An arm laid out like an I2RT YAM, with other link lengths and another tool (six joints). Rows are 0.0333 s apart.
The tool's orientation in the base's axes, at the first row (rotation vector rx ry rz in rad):
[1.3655, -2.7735, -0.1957]
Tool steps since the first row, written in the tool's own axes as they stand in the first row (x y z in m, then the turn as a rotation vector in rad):
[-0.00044, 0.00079, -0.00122, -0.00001, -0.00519, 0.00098]
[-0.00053, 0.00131, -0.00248, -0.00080, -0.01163, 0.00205]
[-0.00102, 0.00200, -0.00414, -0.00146, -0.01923, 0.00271]
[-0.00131, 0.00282, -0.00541, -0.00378, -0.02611, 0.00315]
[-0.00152, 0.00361, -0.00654, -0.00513, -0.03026, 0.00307]
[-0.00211, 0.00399, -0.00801, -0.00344, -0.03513, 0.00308]
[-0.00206, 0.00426, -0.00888, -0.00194, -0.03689, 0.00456]
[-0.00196, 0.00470, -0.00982, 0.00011, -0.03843, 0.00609]
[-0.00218, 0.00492, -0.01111, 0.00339, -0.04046, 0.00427]
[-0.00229, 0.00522, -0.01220, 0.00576, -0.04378, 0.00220]
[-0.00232, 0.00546, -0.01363, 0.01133, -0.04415, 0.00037]
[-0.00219, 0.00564, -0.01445, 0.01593, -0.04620, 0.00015]
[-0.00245, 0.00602, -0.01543, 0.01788, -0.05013, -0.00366]
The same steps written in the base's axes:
[-0.00024, 0.00071, 0.00132, 0.00399, -0.00303, -0.00166]
[-0.00047, 0.00098, 0.00264, 0.00944, -0.00619, -0.00356]
[-0.00056, 0.00163, 0.00438, 0.01575, -0.01020, -0.00521]
[-0.00090, 0.00223, 0.00576, 0.02254, -0.01247, -0.00652]
[-0.00129, 0.00277, 0.00698, 0.02663, -0.01391, -0.00697]
[-0.00109, 0.00333, 0.00850, 0.02943, -0.01819, -0.00765]
[-0.00125, 0.00337, 0.00940, 0.02976, -0.02030, -0.00937]
[-0.00157, 0.00347, 0.01039, 0.02957, -0.02271, -0.01113]
[-0.00148, 0.00365, 0.01170, 0.02934, -0.02670, -0.00965]
[-0.00155, 0.00382, 0.01282, 0.03070, -0.03078, -0.00807]
[-0.00158, 0.00386, 0.01427, 0.02776, -0.03558, -0.00640]
[-0.00172, 0.00378, 0.01510, 0.02658, -0.04048, -0.00653]
[-0.00177, 0.00413, 0.01613, 0.02885, -0.04476, -0.00330]

